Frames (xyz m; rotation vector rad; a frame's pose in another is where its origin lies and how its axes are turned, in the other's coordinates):
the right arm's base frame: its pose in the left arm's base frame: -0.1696 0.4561 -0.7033 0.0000 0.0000 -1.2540
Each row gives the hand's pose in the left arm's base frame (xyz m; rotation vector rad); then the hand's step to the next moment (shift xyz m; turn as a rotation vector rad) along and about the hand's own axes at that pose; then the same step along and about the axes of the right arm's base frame.
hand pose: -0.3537 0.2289 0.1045 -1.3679 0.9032 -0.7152
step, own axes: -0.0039 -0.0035 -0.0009 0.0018 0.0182 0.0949
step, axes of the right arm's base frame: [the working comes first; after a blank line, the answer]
step, axes of the left arm's base frame: -0.0024 0.0026 0.0040 0.0815 0.0477 -0.0203

-0.0032 -0.0015 0.0040 -0.0200 0.0924 -0.0203
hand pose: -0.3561 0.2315 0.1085 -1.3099 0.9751 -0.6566
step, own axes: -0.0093 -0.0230 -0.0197 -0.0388 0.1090 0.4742
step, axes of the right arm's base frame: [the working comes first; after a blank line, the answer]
step, axes of the left arm's base frame: -0.0187 -0.0057 0.0249 0.3828 0.2826 -0.1089

-0.0005 -0.0196 0.0249 -0.1493 0.4518 -0.1089
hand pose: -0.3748 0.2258 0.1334 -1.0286 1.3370 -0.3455
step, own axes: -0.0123 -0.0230 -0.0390 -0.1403 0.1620 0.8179
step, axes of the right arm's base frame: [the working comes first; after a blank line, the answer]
step, axes of the left arm's base frame: -0.0308 -0.0195 0.0295 0.6498 0.5271 -0.1216

0.0090 -0.0354 0.0295 -0.2984 0.7817 -0.1216
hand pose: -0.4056 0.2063 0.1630 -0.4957 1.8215 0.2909
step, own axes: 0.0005 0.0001 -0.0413 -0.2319 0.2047 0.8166
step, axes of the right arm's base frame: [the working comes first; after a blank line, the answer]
step, axes of the left arm's base frame: -0.0351 -0.0181 0.0120 0.6508 0.5811 -0.0362

0.0063 -0.0390 0.0120 -0.3495 0.7994 -0.0362
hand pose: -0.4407 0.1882 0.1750 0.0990 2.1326 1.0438
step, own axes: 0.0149 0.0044 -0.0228 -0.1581 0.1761 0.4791
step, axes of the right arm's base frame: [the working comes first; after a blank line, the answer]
step, axes of the left arm's base frame: -0.0266 -0.0064 0.0032 0.3842 0.3700 0.0314

-0.0022 -0.0273 0.0032 -0.2319 0.4804 0.0314
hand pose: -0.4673 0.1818 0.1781 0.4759 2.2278 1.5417
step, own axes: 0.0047 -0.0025 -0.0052 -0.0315 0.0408 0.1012
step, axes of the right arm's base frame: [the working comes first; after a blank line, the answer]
step, axes of the left arm's base frame: -0.0068 -0.0028 -0.0013 0.0797 0.0803 0.0098

0.0005 -0.0073 -0.0013 -0.0515 0.1008 0.0098
